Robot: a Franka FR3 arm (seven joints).
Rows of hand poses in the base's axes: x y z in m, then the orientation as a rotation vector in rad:
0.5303 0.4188 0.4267 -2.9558 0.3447 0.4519
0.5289 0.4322 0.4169 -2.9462 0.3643 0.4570
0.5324 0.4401 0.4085 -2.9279 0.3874 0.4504
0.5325 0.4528 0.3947 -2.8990 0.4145 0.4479
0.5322 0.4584 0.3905 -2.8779 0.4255 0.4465
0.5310 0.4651 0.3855 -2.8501 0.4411 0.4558
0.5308 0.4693 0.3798 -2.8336 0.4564 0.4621
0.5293 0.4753 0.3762 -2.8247 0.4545 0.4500
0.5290 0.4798 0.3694 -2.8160 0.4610 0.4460
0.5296 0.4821 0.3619 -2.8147 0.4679 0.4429
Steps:
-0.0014 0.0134 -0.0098 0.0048 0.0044 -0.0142
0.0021 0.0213 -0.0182 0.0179 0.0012 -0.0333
0.0022 0.0340 -0.0320 0.0397 0.0010 -0.0573
0.0019 0.0396 -0.0362 0.0575 0.0006 -0.0694
0.0007 0.0463 -0.0412 0.0798 0.0078 -0.0853
0.0005 0.0505 -0.0469 0.0914 0.0131 -0.0987
-0.0010 0.0565 -0.0505 0.1012 0.0047 -0.1005
-0.0013 0.0610 -0.0573 0.1081 0.0024 -0.1071
-0.0007 0.0633 -0.0648 0.1078 0.0007 -0.1121

